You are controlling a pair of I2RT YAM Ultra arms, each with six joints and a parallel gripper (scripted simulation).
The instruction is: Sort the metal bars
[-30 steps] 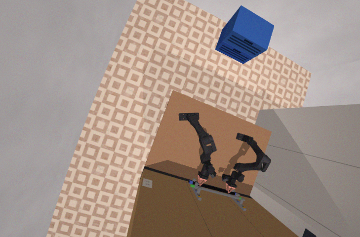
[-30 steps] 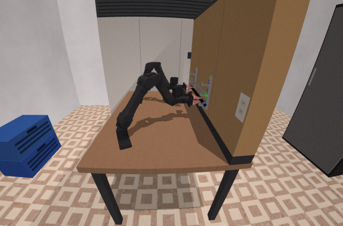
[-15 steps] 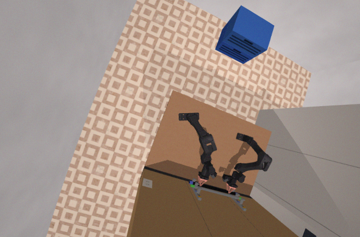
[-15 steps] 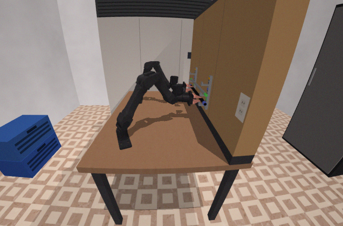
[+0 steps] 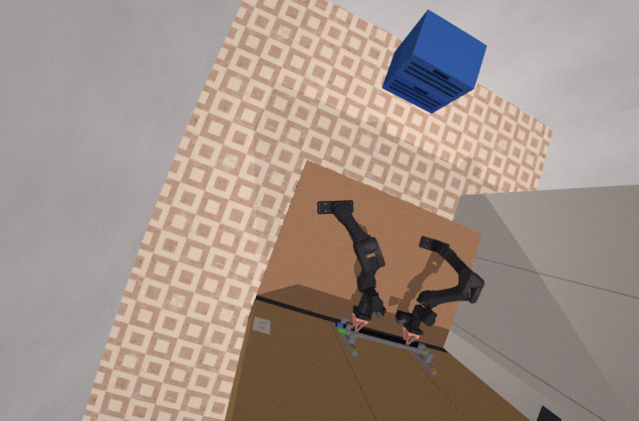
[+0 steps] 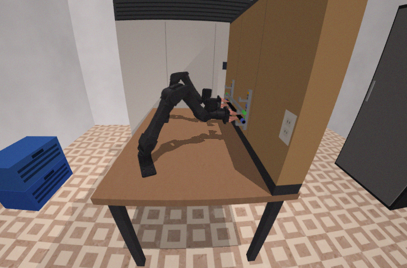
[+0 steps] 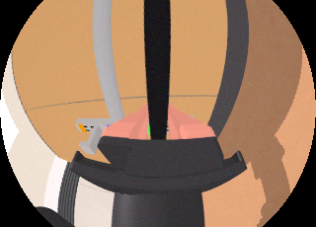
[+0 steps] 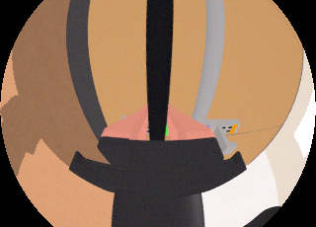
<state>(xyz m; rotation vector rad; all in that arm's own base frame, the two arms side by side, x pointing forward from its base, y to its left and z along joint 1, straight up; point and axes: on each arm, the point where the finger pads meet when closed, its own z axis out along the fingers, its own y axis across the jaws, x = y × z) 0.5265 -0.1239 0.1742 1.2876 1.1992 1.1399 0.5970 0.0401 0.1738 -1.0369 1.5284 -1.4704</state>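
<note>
Now: right hand 15 cm to the right of the black bar. Round my right hand: brown wall panel 11 cm ahead, 10 cm to the left, 25 cm above; then black baseboard 4 cm ahead, 10 cm to the left, 14 cm below.
Now: left hand 1 cm short of the black bar and 15 cm to the left of it. From my left hand the other things lie so: brown wall panel 11 cm ahead, 20 cm to the right, 25 cm above; then black baseboard 5 cm ahead, 20 cm to the right, 14 cm below.
</note>
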